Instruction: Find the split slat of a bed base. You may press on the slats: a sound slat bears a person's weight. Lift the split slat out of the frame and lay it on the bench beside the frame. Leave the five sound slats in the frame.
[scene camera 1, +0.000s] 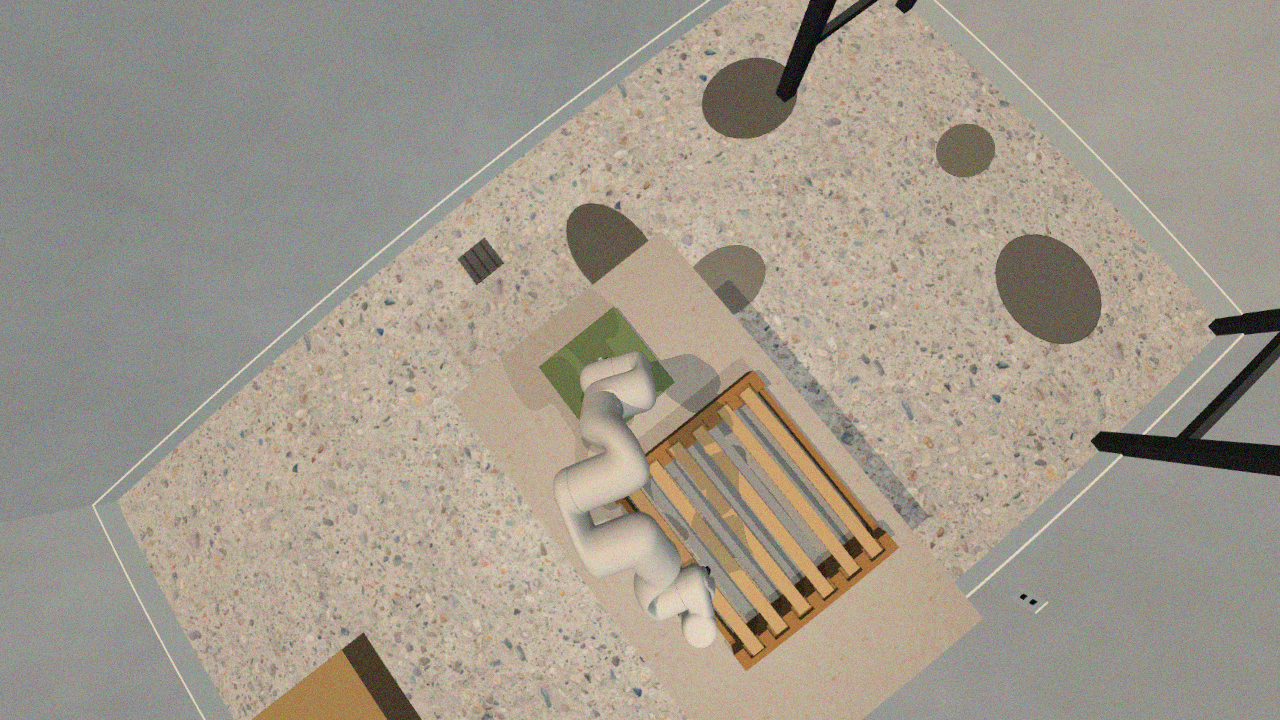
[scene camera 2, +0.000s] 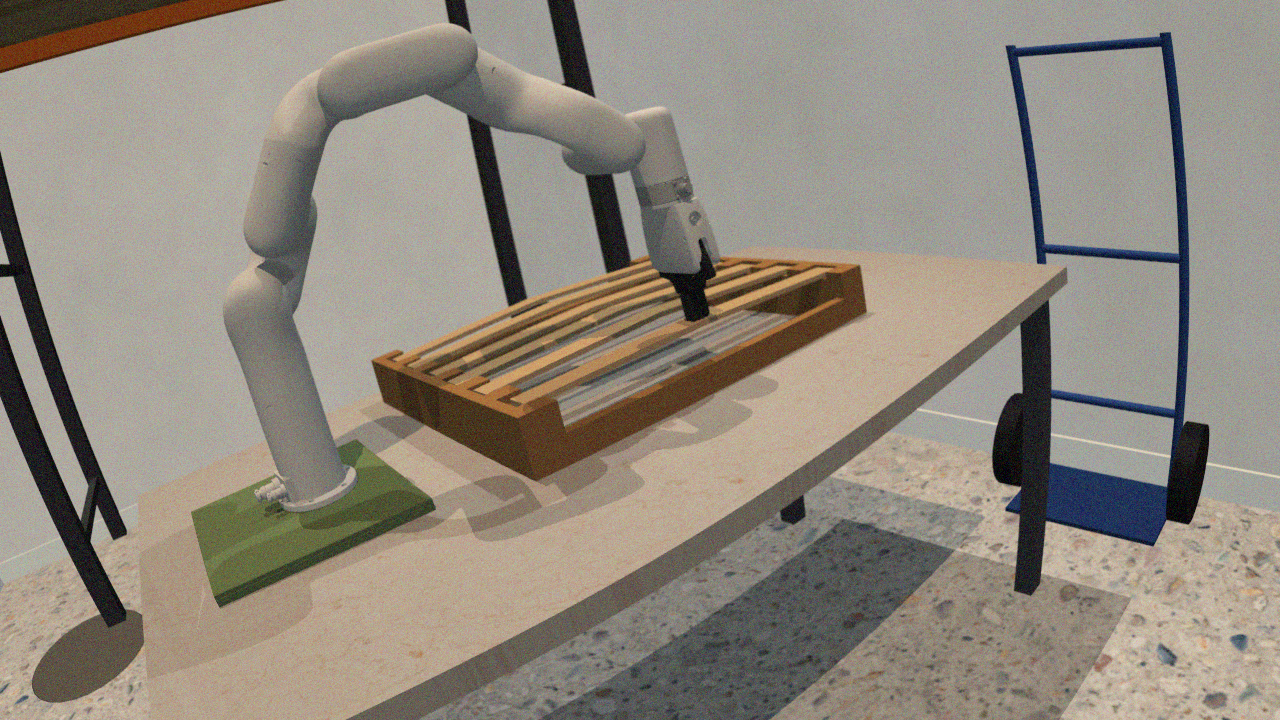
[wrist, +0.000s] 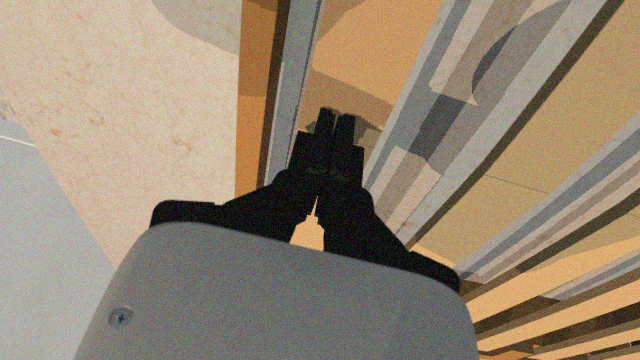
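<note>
The bed base frame (scene camera 1: 819, 606) (scene camera 2: 537, 443) (wrist: 254, 120) lies on the bench (scene camera 1: 921, 608) (scene camera 2: 939, 300) (wrist: 100, 100), with its slats side by side in it. My gripper (scene camera 2: 696, 317) (wrist: 330, 135) is shut and empty. Its fingertips are at the middle of the outermost slat (scene camera 1: 738, 631) (scene camera 2: 769, 293) (wrist: 370, 45), beside the frame's long side rail. That slat sits lower at the fingertips than the upward-bowed slats next to it and looks more orange in the wrist view. The neighbouring slat (wrist: 540, 150) is tan. The fingertips hide the slat's contact spot; no crack is plain to see.
The arm's base stands on a green plate (scene camera 1: 572, 362) (scene camera 2: 241, 559) at one end of the bench. A blue hand truck (scene camera 2: 1096, 505) stands on the floor beyond the bench. Dark stand legs (scene camera 1: 1181, 447) (scene camera 2: 492, 179) rise around the bench.
</note>
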